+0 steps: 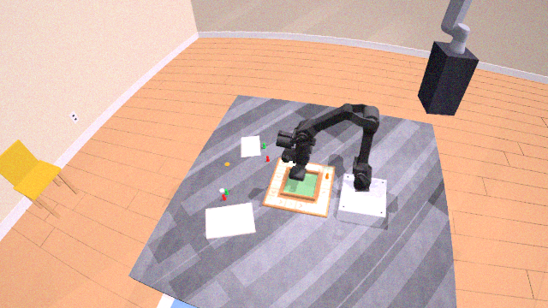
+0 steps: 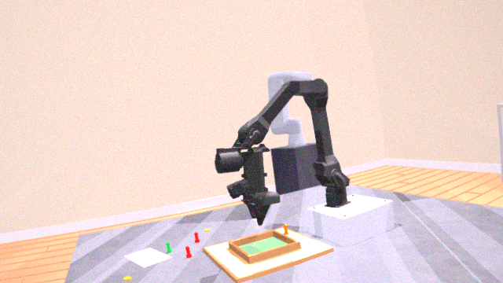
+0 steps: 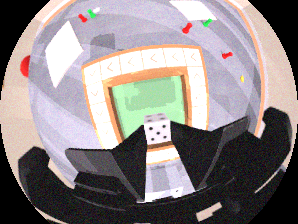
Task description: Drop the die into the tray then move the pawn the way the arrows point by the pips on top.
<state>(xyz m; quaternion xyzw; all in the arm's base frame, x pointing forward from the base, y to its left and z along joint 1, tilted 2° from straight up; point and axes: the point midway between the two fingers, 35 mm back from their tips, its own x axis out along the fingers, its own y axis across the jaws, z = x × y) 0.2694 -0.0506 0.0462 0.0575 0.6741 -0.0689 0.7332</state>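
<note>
Right now my gripper tip is 130 mm past the orange pawn, 60 mm above it and 40 mm to the left of it. From my gripper tip the other things lie so: green dice tray: 80 mm below, 10 mm behind; white die: right at my gripper tip.
</note>
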